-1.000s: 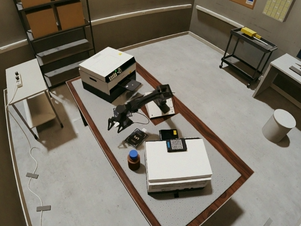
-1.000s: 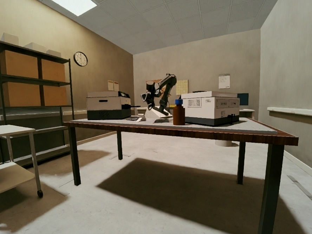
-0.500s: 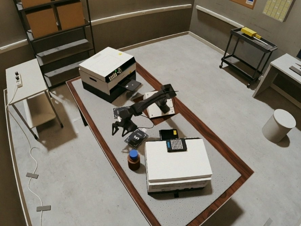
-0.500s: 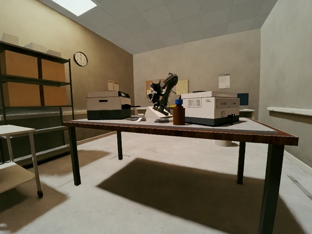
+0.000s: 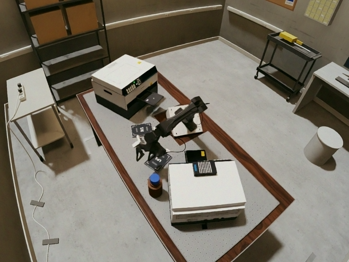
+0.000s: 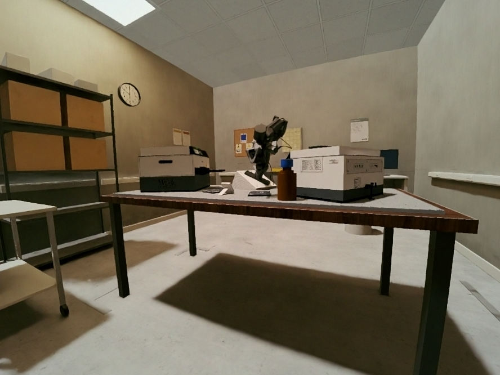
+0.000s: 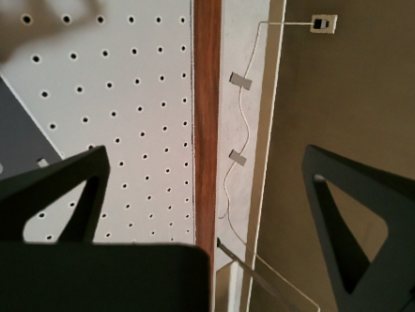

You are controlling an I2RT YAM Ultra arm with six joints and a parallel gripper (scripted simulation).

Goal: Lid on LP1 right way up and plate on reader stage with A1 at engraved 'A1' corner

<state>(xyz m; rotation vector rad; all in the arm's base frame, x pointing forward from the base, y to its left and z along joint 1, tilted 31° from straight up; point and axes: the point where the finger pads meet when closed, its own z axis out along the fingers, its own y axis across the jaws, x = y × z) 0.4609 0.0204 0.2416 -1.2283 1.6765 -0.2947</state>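
Right now my hand is 30 cm past the well plate, 17 cm to the right of it and 5 cm above it. From my hand the other things lie so: label 23 cm behind, 4 cm to the right, 14 cm below.
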